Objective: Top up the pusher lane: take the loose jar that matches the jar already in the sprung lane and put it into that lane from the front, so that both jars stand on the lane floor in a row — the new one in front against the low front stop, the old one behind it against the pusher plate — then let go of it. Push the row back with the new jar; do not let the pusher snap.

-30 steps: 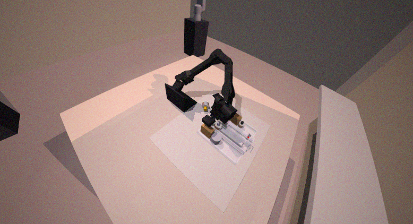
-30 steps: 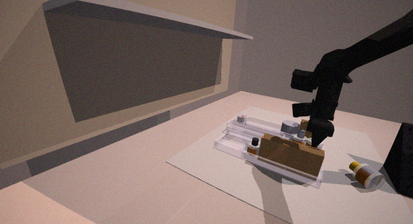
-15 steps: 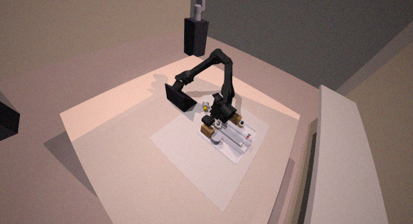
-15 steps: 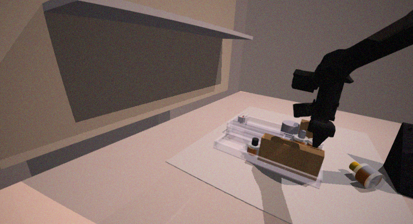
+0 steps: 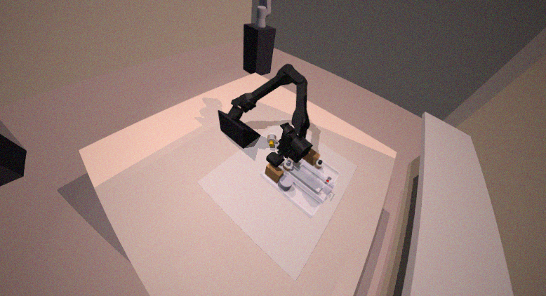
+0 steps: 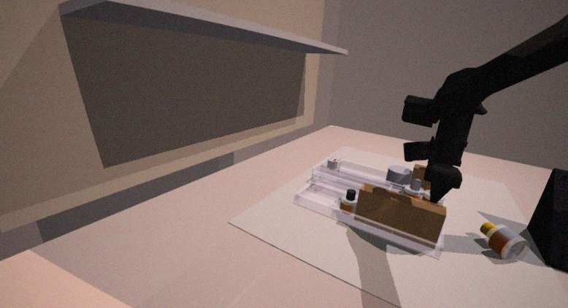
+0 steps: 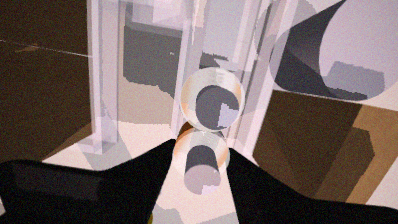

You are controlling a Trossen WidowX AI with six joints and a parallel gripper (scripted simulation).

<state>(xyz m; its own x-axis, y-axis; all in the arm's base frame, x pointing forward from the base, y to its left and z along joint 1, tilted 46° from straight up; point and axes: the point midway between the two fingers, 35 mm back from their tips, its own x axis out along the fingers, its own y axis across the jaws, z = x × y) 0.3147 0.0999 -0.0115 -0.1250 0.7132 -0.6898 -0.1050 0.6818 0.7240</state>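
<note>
The grey cylinder is 10 cm ahead of my gripper tip and 7 cm to the right of it. Also, from my gripper tip: clear lane rack: 15 cm ahead, 4 cm to the left, 1 cm below.
</note>
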